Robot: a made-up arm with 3 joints. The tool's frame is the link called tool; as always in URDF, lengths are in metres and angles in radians. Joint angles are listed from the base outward.
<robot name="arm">
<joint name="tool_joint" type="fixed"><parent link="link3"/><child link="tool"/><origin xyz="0.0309 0.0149 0.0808" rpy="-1.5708 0 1.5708"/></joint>
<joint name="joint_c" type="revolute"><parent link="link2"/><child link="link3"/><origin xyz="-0.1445 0.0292 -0.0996" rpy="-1.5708 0 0.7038"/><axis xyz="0 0 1"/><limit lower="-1.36" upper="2.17"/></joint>
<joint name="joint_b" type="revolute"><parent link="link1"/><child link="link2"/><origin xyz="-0.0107 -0.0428 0.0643" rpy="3.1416 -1.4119 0"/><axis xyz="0 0 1"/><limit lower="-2.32" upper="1.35"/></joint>
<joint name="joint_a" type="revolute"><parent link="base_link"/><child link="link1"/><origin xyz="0.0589 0.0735 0.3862" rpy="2.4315 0.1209 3.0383"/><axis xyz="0 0 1"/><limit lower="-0.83" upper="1.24"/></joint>
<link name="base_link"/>
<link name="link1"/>
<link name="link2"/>
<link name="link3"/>
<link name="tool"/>
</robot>
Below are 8 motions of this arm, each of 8 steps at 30 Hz.
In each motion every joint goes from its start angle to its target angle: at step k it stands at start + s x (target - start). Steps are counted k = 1, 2, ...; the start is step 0. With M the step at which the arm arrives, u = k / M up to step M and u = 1 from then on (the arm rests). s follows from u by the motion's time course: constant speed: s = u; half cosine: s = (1 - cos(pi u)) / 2; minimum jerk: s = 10 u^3 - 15 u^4 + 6 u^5.
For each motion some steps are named. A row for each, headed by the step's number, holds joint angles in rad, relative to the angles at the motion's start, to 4 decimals.
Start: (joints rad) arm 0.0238 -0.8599 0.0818
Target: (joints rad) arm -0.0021 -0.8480 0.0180
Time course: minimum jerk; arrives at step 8
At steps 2, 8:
2: -0.0027 0.0012 -0.0066
8: -0.0259 0.0119 -0.0638

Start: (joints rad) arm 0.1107 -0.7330 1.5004
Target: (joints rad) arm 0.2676 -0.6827 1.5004
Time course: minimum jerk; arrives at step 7
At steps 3, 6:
3: 0.0577 0.0185 0.0000
6: 0.1532 0.0491 0.0000

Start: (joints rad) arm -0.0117 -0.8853 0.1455
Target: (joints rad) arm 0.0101 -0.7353 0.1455
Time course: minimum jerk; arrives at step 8
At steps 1, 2, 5, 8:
1: 0.0003 0.0024 0.0000
2: 0.0023 0.0155 0.0000
5: 0.0158 0.1087 0.0000
8: 0.0218 0.1500 0.0000

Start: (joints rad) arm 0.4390 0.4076 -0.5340
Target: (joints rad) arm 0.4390 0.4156 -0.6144
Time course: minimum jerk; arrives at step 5
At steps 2, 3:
2: 0.0000 0.0025 -0.0255
3: 0.0000 0.0055 -0.0549

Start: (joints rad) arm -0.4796 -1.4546 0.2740
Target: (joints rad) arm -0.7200 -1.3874 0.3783
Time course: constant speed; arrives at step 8
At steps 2, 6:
2: -0.0601 0.0168 0.0261
6: -0.1803 0.0504 0.0782

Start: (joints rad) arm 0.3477 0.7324 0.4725
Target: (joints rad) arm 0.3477 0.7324 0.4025
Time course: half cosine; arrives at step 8
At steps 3, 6, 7, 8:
3: 0.0000 0.0000 -0.0216
6: 0.0000 0.0000 -0.0597
7: 0.0000 0.0000 -0.0673
8: 0.0000 0.0000 -0.0700

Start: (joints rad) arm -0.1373 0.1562 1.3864
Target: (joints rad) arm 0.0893 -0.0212 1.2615
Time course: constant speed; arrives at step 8
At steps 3, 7, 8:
3: 0.0850 -0.0665 -0.0468
7: 0.1983 -0.1552 -0.1093
8: 0.2266 -0.1774 -0.1249

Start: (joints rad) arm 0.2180 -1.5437 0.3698
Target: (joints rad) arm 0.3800 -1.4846 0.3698
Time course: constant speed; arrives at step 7
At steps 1, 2, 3, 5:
1: 0.0231 0.0084 0.0000
2: 0.0463 0.0169 0.0000
3: 0.0694 0.0253 0.0000
5: 0.1157 0.0422 0.0000

